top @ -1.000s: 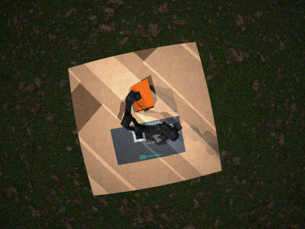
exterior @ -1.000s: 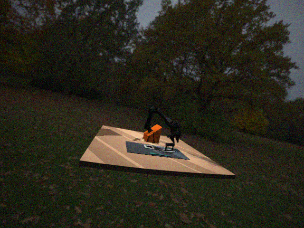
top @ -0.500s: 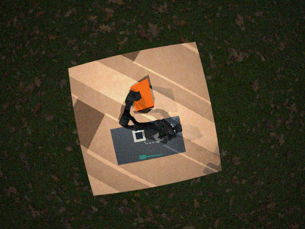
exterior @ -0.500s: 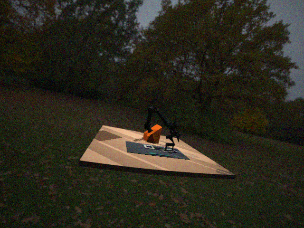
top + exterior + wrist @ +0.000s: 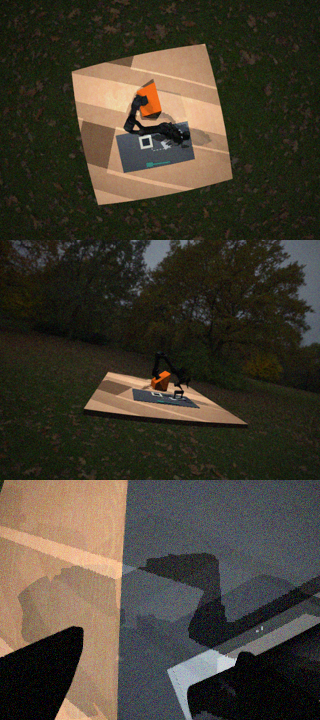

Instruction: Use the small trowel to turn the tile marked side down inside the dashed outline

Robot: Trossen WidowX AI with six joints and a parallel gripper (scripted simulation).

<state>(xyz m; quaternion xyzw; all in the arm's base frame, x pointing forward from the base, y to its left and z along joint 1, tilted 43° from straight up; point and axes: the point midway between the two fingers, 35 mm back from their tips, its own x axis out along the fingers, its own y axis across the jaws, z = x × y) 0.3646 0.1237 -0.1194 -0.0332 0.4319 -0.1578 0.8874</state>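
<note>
Right now my gripper tip is 280 mm to the left of the white tile, 110 mm above it and 60 mm past it. Also, from my gripper tip: teal trowel: 260 mm to the right, 150 mm ahead, 110 mm below; dark grey mat: 220 mm to the right, 130 mm below, 10 mm ahead.
</note>
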